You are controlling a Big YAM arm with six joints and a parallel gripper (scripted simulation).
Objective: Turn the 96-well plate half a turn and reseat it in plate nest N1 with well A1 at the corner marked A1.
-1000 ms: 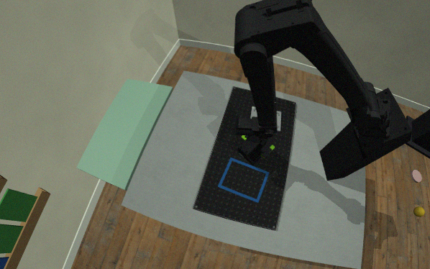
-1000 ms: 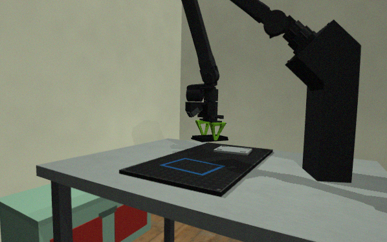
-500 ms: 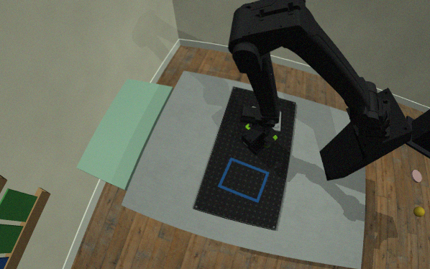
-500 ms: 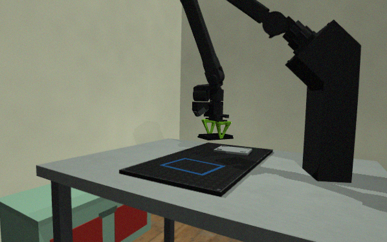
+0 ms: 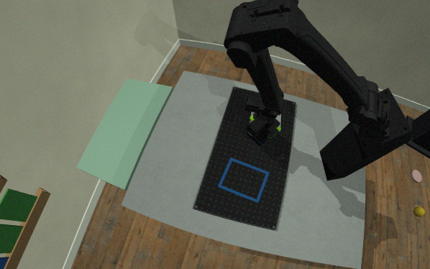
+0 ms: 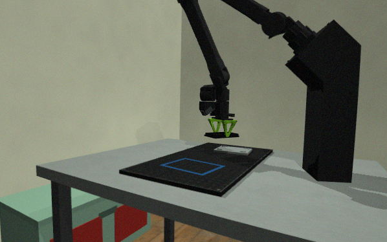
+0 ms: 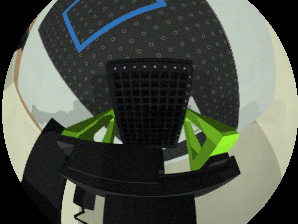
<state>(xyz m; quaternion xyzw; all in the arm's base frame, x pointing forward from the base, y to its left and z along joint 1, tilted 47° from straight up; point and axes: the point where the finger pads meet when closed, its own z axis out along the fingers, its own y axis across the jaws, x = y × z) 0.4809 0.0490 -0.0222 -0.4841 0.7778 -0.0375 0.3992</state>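
Now: the plate nest N1 20 mm ahead of my hand, 130 mm to the right of it and 90 mm below it. Also, from my hand: black 96-well plate right at my hand; A1 mark 110 mm ahead, 150 mm to the right, 90 mm below.
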